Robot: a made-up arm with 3 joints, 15 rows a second.
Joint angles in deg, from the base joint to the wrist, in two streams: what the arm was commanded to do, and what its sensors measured. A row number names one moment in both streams.
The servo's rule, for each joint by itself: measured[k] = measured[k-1] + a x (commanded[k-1-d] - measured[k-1]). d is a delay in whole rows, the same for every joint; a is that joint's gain. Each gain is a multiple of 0.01, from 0.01 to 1. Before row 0 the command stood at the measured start. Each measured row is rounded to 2 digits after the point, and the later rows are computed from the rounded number. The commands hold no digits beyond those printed.
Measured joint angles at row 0:
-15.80, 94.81, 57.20
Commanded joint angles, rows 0 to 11:
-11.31, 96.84, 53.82
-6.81, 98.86, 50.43
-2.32, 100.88, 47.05
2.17, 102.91, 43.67
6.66, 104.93, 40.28
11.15, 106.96, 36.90
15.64, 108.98, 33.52
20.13, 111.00, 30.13
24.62, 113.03, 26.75
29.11, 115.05, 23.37
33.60, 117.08, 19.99
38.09, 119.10, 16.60
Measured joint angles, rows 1 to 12:
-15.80, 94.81, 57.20
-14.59, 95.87, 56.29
-12.49, 97.42, 54.71
-9.74, 99.22, 52.64
-6.52, 101.14, 50.22
-2.96, 103.11, 47.54
0.85, 105.11, 44.67
4.84, 107.12, 41.66
8.97, 109.14, 38.55
13.20, 111.16, 35.36
17.50, 113.18, 32.12
21.85, 115.21, 28.84
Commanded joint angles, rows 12 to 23:
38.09, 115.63, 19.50
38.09, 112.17, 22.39
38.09, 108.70, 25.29
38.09, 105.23, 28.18
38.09, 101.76, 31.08
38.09, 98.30, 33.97
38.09, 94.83, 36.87
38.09, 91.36, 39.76
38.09, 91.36, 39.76
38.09, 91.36, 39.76
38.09, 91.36, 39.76
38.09, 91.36, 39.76
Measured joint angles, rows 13 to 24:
26.23, 117.23, 25.54
29.43, 116.40, 23.91
31.77, 114.20, 23.50
33.48, 111.34, 23.98
34.72, 108.16, 25.11
35.63, 104.83, 26.72
36.29, 101.43, 28.68
36.78, 98.00, 30.89
37.13, 94.55, 33.28
37.39, 92.89, 35.03
37.58, 92.09, 36.31
37.72, 91.71, 37.24

